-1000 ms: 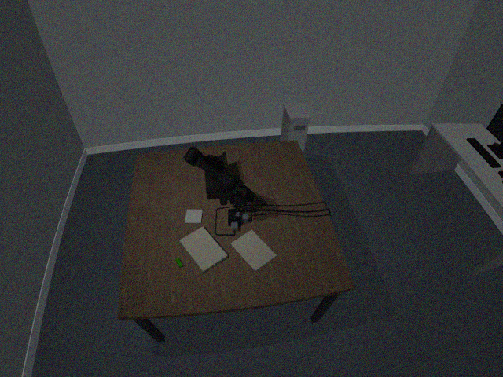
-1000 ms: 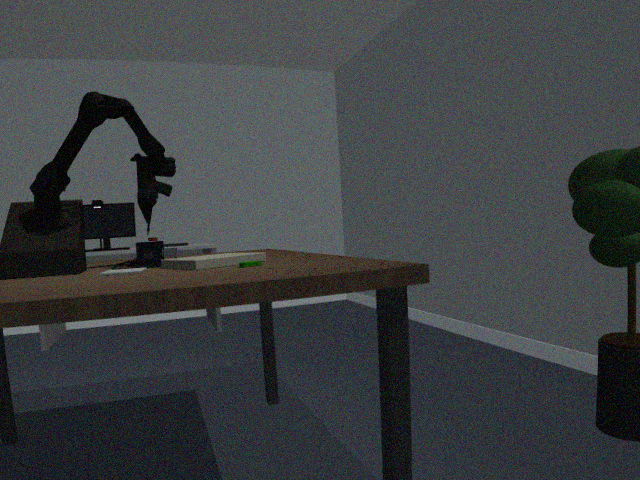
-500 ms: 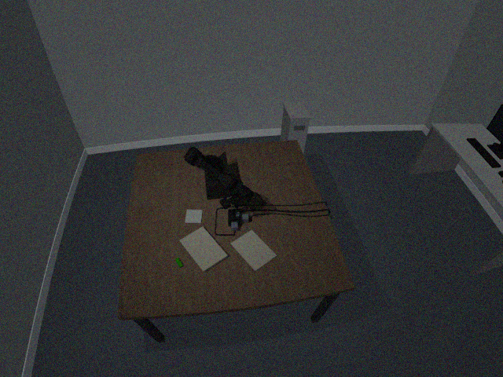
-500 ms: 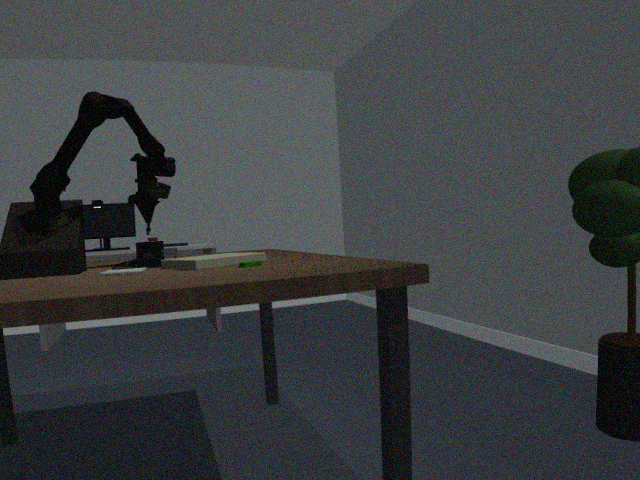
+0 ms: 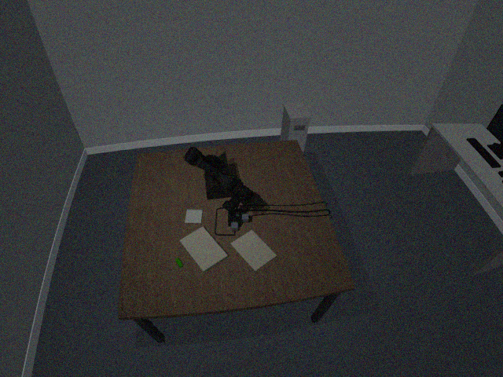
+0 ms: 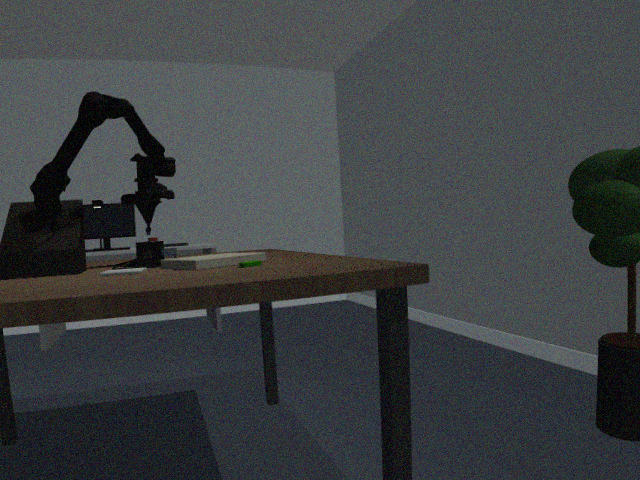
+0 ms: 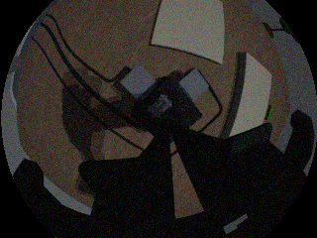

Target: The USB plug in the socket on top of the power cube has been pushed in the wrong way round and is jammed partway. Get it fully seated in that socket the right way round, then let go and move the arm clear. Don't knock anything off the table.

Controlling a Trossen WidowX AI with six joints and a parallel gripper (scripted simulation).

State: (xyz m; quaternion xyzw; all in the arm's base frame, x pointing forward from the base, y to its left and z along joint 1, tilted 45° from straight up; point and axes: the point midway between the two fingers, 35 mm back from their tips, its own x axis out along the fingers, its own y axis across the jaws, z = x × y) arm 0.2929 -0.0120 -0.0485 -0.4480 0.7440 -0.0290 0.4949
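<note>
My gripper tip is now 20 mm above the USB plug. Round my gripper tip: white card: 100 mm behind, 250 mm to the right, 130 mm below; then green block: 210 mm ahead, 390 mm to the right, 130 mm below.
</note>
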